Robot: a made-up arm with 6 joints.
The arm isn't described. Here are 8 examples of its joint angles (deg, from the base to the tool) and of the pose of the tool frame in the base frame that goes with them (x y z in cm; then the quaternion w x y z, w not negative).
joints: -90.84 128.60 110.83 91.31 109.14 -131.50
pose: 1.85 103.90 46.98 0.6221 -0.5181 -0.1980 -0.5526
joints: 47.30 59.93 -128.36 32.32 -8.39 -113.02
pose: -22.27 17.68 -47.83 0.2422 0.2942 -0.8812 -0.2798
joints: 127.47 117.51 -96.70 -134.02 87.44 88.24
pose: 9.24 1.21 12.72 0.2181 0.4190 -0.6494 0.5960
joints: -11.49 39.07 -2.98 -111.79 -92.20 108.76
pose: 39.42 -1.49 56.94 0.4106 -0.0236 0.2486 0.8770
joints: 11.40 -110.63 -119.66 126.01 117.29 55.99
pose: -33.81 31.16 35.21 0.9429 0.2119 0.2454 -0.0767
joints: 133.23 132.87 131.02 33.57 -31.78 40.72
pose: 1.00 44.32 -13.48 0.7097 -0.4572 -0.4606 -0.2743
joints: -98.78 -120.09 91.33 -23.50 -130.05 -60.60
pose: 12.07 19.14 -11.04 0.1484 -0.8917 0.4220 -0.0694
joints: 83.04 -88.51 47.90 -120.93 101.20 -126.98
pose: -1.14 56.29 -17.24 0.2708 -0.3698 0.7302 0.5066
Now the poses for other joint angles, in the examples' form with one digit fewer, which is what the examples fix.
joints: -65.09 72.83 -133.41 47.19 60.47 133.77
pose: -35.4 16.9 2.8 0.378 -0.762 -0.367 -0.376
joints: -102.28 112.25 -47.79 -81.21 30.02 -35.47
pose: 5.3 7.2 56.5 0.871 -0.078 0.152 0.460
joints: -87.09 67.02 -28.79 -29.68 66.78 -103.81
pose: 5.8 15.3 84.8 0.323 -0.398 0.074 0.855
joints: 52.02 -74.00 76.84 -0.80 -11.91 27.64
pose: -44.7 -21.1 43.5 0.653 0.683 0.014 -0.326
